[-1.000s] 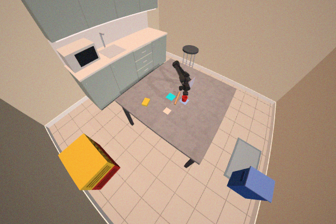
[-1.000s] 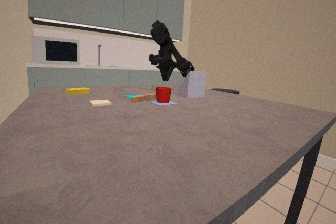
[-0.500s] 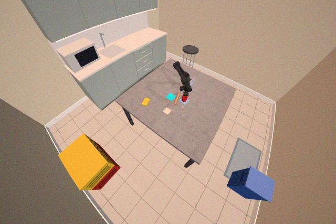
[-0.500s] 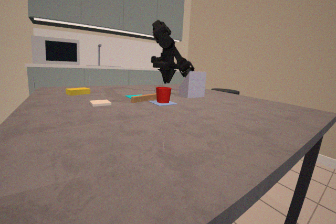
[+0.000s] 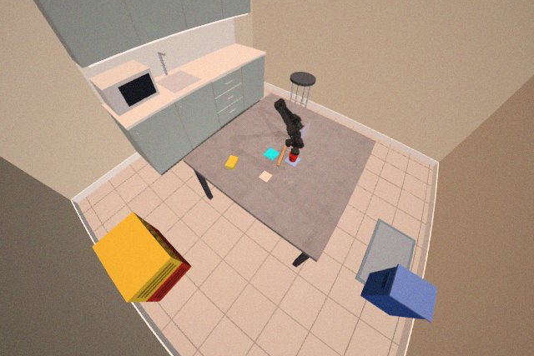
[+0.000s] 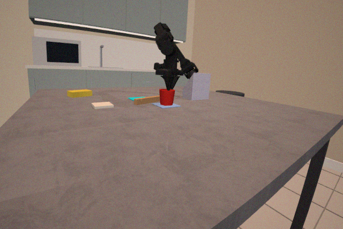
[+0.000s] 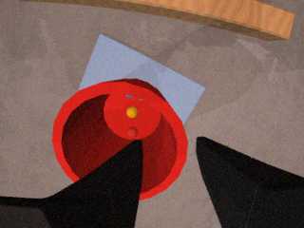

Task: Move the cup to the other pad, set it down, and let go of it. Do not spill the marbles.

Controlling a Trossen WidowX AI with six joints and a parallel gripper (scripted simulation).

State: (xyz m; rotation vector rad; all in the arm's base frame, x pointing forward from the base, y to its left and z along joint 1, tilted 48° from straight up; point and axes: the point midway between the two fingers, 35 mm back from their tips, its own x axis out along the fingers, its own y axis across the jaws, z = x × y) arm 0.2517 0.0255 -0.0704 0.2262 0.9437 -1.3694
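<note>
Right now the red cup is 30 mm below my gripper tip, 30 mm ahead of it and 10 mm to the left of it. The rest, counted from my gripper tip: teal pad: 170 mm to the right, 80 mm below, 70 mm ahead; then pale blue pad: 80 mm below, 30 mm ahead, 10 mm to the left; then orange wooden bar: 80 mm to the right, 70 mm below, 50 mm ahead.
</note>
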